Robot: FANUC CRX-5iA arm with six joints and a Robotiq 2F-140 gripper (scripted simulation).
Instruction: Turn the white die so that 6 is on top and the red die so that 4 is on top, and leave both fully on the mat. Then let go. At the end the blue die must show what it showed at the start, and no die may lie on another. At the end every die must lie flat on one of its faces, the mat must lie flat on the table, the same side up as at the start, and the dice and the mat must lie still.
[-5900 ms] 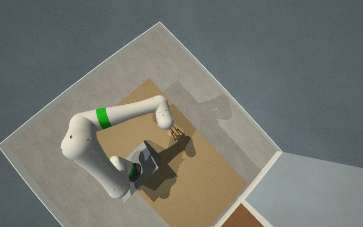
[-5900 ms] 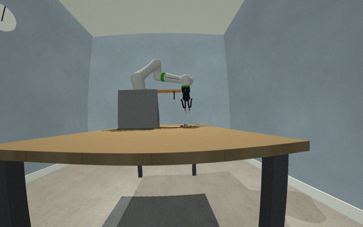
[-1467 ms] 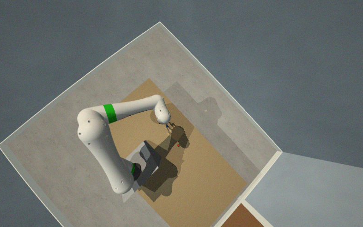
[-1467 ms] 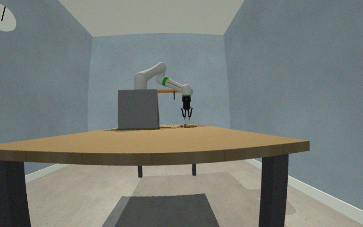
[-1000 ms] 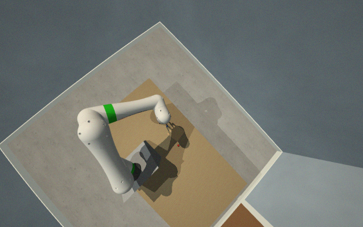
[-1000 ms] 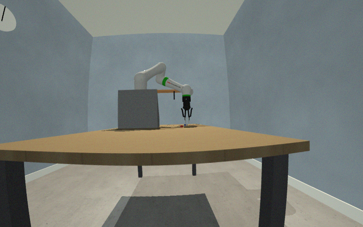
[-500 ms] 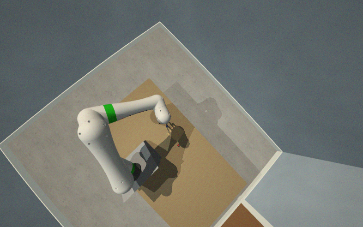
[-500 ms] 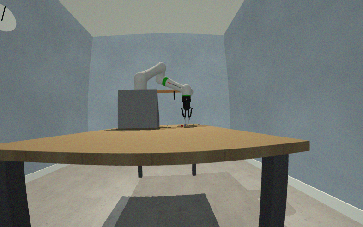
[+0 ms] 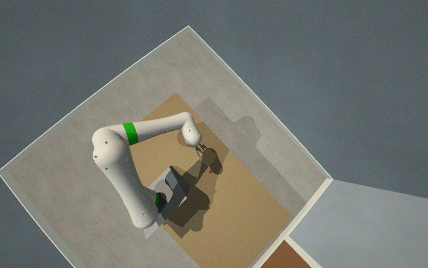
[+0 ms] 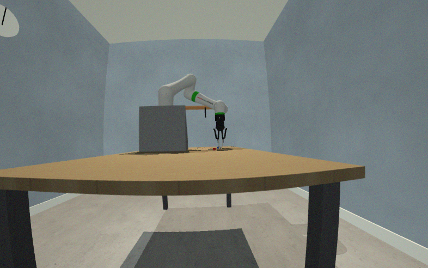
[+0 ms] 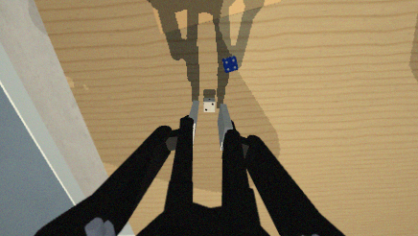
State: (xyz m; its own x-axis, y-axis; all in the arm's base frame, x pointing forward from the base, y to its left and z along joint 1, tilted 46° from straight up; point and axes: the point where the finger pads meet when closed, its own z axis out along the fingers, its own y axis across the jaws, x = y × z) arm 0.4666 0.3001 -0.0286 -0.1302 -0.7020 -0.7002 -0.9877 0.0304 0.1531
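Now: hand 4 cm above the white die and 1 cm to the left of it. Round my hand: blue die: 6 cm to the right, 4 cm below, 3 cm behind; then red die: 30 cm to the right, 7 cm behind, 4 cm below; then tan mat: 18 cm to the right, 5 cm below.
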